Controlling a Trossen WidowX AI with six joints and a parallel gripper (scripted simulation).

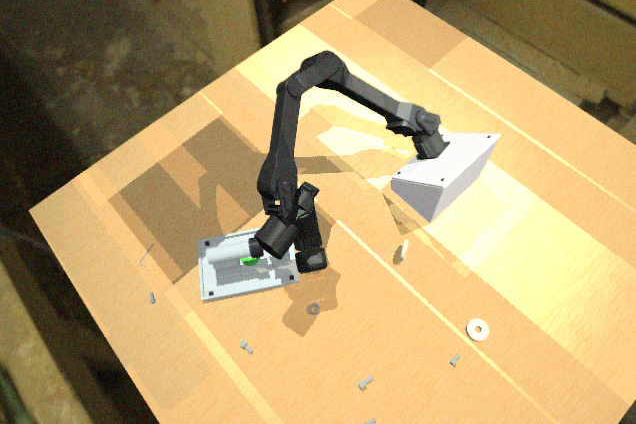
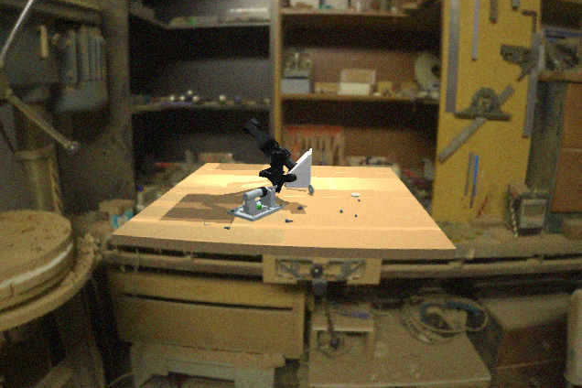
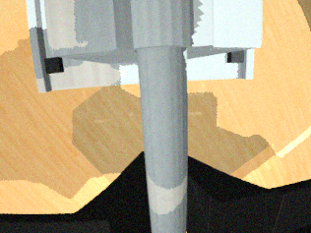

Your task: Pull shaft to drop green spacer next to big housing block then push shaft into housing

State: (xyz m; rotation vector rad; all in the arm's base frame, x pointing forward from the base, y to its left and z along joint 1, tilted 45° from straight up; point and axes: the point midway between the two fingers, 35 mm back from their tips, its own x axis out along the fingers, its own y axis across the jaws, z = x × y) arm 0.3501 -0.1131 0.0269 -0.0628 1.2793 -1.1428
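Now: gripper tip 6 cm short of the grey shaft, 5 cm to the left of it and 3 cm below it. From my gripper tip the other things lie so: green spacer (11 cm ahead, 10 cm to the right, 3 cm below); allen key (28 cm ahead, 30 cm to the right, 4 cm below).
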